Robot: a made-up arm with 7 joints.
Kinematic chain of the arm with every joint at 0, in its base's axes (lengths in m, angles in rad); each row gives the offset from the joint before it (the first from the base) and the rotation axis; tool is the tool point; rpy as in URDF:
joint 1: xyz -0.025 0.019 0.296 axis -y
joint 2: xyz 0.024 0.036 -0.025 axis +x
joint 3: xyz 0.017 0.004 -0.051 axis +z
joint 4: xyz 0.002 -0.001 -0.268 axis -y
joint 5: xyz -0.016 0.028 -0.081 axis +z
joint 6: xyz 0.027 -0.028 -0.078 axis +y
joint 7: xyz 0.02 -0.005 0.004 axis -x
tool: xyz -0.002 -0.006 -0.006 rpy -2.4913 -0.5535 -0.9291
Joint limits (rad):
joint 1: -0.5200..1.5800
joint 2: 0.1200..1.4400
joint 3: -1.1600..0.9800
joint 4: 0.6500..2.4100
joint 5: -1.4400..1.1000
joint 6: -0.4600..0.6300
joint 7: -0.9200..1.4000
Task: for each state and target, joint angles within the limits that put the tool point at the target. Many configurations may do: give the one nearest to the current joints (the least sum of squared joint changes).
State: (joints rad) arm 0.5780 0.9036 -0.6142 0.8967 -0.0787 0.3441 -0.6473
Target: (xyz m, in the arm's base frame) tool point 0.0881 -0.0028 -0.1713
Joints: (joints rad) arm 0.0240 0.1200 -0.9690 0.7284 -0.1972 0.4585 -0.6290
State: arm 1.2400 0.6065 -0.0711 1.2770 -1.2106 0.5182 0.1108
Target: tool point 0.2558 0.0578 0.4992
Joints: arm 1.5800 0.1505 -0.0670 2.1034 -0.9876 0.5802 0.0695
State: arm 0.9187 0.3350 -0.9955 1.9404 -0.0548 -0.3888 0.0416
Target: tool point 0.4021 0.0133 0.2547
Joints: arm 1.1832 0.2182 -0.8537 1.1436 -0.2614 -0.2955 0.0183
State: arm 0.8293 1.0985 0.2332 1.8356 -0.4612 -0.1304 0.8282
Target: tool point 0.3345 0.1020 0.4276
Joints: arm 1.3929 0.2805 -0.0745 1.6570 -0.5699 -0.0790 0.8039
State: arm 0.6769 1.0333 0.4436 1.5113 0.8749 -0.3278 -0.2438
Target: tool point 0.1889 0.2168 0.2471
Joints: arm 0.5976 0.6119 0.1965 2.0932 0.7179 -0.3258 -0.2138
